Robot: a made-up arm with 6 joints. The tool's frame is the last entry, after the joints. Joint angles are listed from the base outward. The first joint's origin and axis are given. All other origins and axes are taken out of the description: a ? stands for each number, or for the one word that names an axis. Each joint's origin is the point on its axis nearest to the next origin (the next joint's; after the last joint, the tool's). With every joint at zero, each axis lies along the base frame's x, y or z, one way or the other. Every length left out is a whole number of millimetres.
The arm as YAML. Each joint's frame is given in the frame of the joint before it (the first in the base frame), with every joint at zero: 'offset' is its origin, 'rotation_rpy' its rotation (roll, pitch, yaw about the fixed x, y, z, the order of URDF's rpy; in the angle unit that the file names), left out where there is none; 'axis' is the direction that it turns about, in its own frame. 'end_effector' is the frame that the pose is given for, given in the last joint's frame.
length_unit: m
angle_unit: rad
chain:
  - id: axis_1
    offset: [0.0, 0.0, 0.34]
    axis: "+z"
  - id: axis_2
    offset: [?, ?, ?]
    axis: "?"
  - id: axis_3
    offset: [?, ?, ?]
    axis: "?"
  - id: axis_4
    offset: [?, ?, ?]
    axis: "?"
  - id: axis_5
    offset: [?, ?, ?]
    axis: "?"
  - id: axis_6
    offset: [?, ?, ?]
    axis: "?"
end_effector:
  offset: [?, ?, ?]
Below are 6 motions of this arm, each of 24 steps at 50 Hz.
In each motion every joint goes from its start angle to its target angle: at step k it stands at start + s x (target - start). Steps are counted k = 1, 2, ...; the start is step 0. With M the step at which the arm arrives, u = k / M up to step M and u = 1 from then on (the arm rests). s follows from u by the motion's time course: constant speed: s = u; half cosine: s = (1 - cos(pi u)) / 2; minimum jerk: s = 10 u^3 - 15 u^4 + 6 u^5.
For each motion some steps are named. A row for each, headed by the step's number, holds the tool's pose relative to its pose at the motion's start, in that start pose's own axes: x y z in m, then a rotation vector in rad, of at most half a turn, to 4 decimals.
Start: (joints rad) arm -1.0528 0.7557 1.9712 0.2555 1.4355 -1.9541
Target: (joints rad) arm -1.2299 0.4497 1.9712 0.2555 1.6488 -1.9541
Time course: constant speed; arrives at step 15
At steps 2, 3, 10, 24:
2: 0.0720 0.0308 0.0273 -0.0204 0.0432 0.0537
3: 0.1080 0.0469 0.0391 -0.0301 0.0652 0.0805
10: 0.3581 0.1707 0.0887 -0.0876 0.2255 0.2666
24: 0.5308 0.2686 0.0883 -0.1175 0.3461 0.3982

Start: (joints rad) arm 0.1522 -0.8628 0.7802 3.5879 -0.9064 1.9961
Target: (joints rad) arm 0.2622 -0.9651 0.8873 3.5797 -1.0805 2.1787
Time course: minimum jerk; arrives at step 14
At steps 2, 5, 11, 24:
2: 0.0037 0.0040 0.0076 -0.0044 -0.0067 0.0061
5: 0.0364 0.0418 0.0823 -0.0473 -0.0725 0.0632
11: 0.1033 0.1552 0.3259 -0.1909 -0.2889 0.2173
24: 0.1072 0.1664 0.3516 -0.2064 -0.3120 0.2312

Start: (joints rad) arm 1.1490 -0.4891 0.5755 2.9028 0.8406 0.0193
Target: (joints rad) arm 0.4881 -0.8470 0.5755 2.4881 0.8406 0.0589
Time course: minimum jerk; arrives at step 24
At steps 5, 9, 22, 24:
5: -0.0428 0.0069 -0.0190 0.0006 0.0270 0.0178
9: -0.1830 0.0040 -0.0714 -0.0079 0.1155 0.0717
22: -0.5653 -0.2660 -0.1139 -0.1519 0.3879 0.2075
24: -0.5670 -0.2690 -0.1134 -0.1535 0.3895 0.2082

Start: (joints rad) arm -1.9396 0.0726 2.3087 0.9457 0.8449 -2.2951
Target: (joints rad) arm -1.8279 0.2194 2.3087 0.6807 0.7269 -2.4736
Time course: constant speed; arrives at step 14
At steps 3, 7, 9, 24:
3: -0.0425 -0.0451 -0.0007 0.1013 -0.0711 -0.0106
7: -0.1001 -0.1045 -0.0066 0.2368 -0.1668 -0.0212
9: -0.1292 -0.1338 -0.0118 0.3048 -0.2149 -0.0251
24: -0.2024 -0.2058 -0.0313 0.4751 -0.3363 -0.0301

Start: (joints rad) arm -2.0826 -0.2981 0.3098 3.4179 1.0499 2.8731
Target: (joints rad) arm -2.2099 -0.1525 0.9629 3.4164 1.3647 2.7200
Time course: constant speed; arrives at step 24
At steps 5, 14, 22, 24:
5: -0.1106 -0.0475 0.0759 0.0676 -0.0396 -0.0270
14: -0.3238 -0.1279 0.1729 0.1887 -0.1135 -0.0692
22: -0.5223 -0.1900 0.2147 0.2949 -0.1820 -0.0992
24: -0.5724 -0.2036 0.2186 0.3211 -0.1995 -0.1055

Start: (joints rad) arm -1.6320 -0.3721 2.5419 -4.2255 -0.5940 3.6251
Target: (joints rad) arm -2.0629 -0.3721 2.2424 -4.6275 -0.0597 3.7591
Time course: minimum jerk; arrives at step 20
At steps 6, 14, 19, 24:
6: -0.0665 0.0435 -0.1215 0.0118 0.1670 0.0479
14: -0.4566 0.1606 -0.5501 0.0441 0.8271 0.2625
19: -0.5700 0.1693 -0.6306 0.0510 0.9774 0.3145
24: -0.5708 0.1694 -0.6311 0.0511 0.9785 0.3148

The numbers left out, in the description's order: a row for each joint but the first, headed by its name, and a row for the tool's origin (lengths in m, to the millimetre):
axis_2: xyz 0.17 0.0 0.0, axis +y
axis_3: xyz 0.0 0.0 0.67, axis -y
axis_4: xyz 1.35 0.0 0.17, axis -x
axis_5: xyz 0.0 0.0 0.0, axis -y
axis_6: xyz 0.16 0.0 0.0, axis -x
tool: xyz 0.0 0.0 0.0

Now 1 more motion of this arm.
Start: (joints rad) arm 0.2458 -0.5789 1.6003 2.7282 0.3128 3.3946
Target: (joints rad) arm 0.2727 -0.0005 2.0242 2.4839 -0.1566 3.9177
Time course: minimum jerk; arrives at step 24
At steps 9, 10, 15, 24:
9: 0.0392 -0.0393 -0.1410 -0.0673 -0.0866 -0.0327
10: 0.0460 -0.0493 -0.1784 -0.0846 -0.1078 -0.0452
15: 0.0597 -0.1006 -0.3793 -0.1763 -0.2070 -0.1367
24: 0.0456 -0.1350 -0.5264 -0.2434 -0.2613 -0.2281

